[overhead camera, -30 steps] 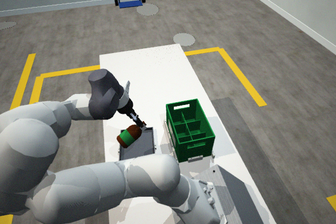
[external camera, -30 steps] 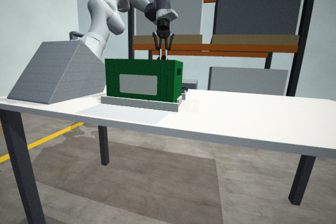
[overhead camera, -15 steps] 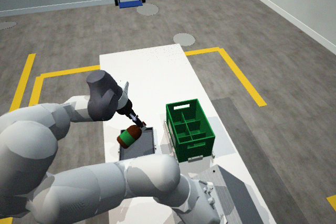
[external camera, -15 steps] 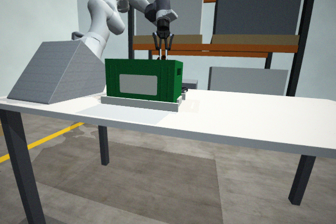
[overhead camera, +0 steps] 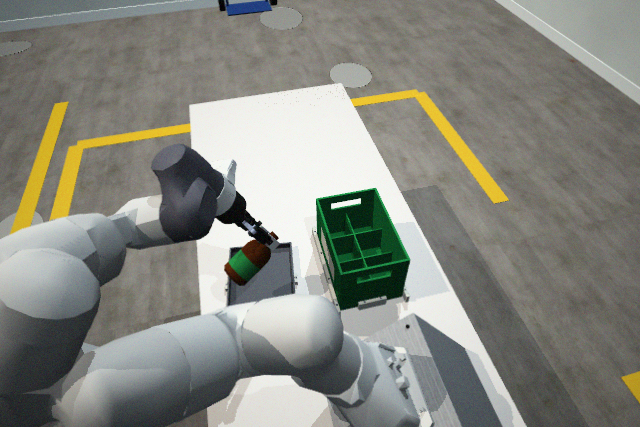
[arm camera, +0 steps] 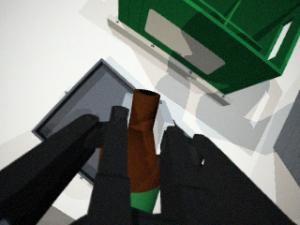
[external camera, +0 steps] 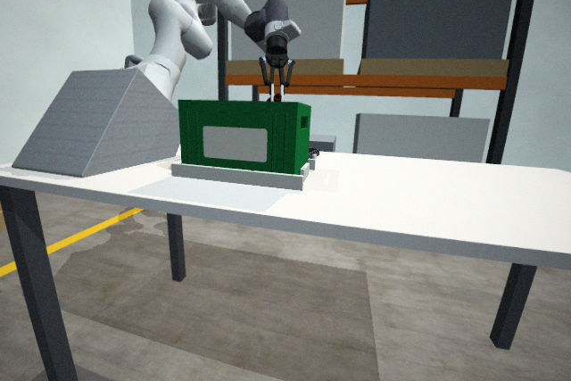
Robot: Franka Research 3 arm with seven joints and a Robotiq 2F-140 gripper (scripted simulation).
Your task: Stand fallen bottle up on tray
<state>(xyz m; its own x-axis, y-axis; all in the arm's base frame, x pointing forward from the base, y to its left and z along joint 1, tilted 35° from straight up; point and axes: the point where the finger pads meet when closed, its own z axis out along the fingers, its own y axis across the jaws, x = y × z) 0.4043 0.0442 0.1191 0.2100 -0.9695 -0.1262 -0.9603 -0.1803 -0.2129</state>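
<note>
The brown bottle is 10 mm behind my hand, 40 mm to the left of it and 40 mm below it. Round my hand: grey tray (10 mm ahead, 30 mm to the left, 200 mm below); green crate (30 mm behind, 250 mm to the right, 130 mm below).
</note>
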